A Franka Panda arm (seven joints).
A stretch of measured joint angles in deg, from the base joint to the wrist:
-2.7, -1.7, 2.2, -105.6, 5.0, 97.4, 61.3
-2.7, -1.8, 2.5, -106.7, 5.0, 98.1, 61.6
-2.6, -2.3, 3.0, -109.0, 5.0, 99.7, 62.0
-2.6, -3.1, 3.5, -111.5, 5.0, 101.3, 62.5
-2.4, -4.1, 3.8, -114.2, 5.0, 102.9, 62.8
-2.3, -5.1, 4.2, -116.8, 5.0, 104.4, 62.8
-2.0, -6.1, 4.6, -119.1, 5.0, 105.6, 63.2
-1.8, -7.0, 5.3, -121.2, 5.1, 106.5, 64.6
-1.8, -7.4, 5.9, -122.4, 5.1, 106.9, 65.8
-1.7, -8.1, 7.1, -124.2, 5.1, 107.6, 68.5
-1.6, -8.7, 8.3, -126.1, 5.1, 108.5, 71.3
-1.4, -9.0, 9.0, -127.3, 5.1, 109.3, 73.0
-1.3, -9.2, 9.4, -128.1, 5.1, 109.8, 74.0
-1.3, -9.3, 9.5, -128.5, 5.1, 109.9, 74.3
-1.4, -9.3, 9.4, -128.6, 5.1, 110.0, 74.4
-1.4, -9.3, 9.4, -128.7, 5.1, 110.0, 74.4
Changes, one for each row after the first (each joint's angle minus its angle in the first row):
0.0, -0.1, 0.3, -1.1, 0.0, 0.7, 0.3
0.1, -0.6, 0.8, -3.4, 0.0, 2.3, 0.7
0.1, -1.4, 1.3, -5.9, 0.0, 3.9, 1.2
0.3, -2.4, 1.6, -8.6, 0.0, 5.5, 1.5
0.4, -3.4, 2.0, -11.2, 0.0, 7.0, 1.5
0.7, -4.4, 2.4, -13.5, 0.0, 8.2, 1.9
0.9, -5.3, 3.1, -15.6, 0.1, 9.1, 3.3
0.9, -5.7, 3.7, -16.8, 0.1, 9.5, 4.5
1.0, -6.4, 4.9, -18.6, 0.1, 10.2, 7.2
1.1, -7.0, 6.1, -20.5, 0.1, 11.1, 10.0
1.3, -7.3, 6.8, -21.7, 0.1, 11.9, 11.7
1.4, -7.5, 7.2, -22.5, 0.1, 12.4, 12.7
1.4, -7.6, 7.3, -22.9, 0.1, 12.5, 13.0
1.3, -7.6, 7.2, -23.0, 0.1, 12.6, 13.1
1.3, -7.6, 7.2, -23.1, 0.1, 12.6, 13.1

